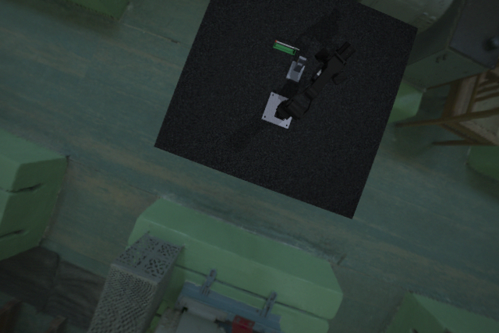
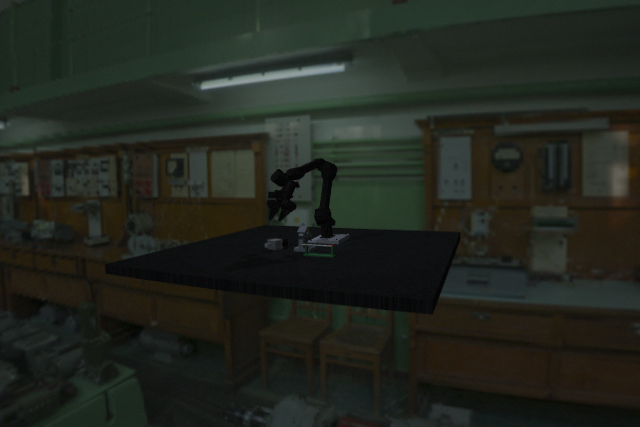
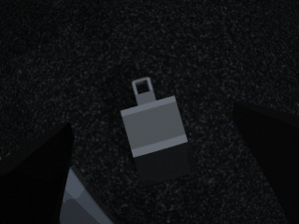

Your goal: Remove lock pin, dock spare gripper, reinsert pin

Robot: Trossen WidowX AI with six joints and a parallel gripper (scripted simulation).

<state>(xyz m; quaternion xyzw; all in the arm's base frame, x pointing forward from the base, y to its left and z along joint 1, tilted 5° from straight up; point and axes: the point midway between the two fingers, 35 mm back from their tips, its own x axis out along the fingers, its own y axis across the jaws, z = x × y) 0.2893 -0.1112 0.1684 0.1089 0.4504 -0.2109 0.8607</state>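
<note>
Right now the spare gripper is 11 cm below my gripper tip. From my gripper tip the other things lie so: green bracket 27 cm to the left, 11 cm below, 6 cm ahead; mount 15 cm to the left, 8 cm below, 2 cm behind.
</note>
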